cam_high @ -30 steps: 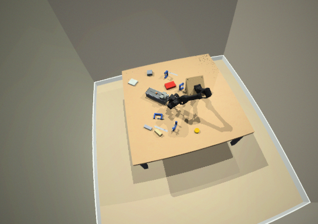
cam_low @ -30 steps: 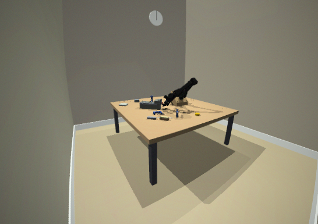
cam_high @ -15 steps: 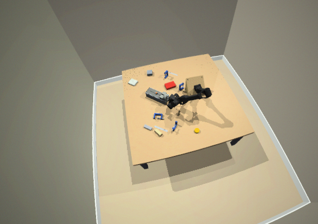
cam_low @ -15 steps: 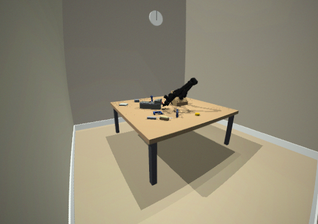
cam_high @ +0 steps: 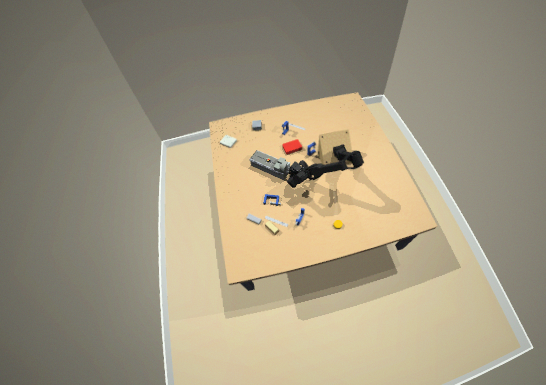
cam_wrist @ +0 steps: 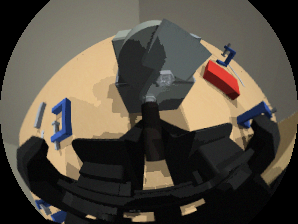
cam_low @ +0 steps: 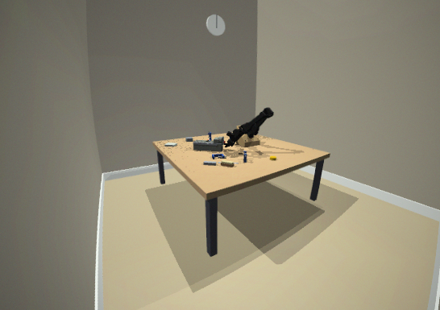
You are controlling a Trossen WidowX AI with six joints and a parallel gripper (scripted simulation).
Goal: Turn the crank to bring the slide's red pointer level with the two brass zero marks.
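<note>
My gripper tip is now 3 cm below the dark crank handle, 1 cm to the right of it and 1 cm past it. Also, from my gripper tip: red pointer (12 cm to the right, 11 cm ahead, 5 cm above); then tan block (32 cm to the left, 19 cm ahead, 2 cm below); then yellow disc (40 cm to the left, 19 cm behind, 3 cm below).
</note>
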